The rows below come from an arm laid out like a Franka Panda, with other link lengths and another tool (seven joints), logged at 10 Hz.
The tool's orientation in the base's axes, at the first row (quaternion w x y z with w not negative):
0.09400, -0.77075, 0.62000, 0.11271
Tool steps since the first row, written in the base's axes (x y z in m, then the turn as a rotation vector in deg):
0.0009, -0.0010, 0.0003, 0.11, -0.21, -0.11
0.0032, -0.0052, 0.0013, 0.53, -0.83, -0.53
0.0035, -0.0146, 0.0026, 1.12, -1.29, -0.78
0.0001, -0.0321, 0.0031, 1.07, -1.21, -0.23
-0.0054, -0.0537, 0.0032, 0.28, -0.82, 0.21
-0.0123, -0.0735, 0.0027, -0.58, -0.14, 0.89
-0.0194, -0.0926, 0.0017, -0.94, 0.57, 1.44
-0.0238, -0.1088, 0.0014, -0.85, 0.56, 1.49
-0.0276, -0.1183, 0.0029, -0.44, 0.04, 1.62
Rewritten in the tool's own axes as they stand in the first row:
0.0010, -0.0007, -0.0006, 0.25, -0.06, 0.04
0.0051, -0.0020, -0.0029, 1.04, -0.34, 0.24
0.0136, -0.0003, -0.0068, 1.66, -0.81, 0.32
0.0291, 0.0067, -0.0121, 1.42, -0.79, -0.19
0.0481, 0.0167, -0.0180, 0.76, -0.10, -0.45
0.0654, 0.0277, -0.0228, -0.25, 0.59, -0.86
0.0821, 0.0387, -0.0269, -1.14, 0.79, -1.16
0.0964, 0.0465, -0.0310, -1.13, 0.70, -1.22
0.1040, 0.0522, -0.0349, -0.60, 0.41, -1.51

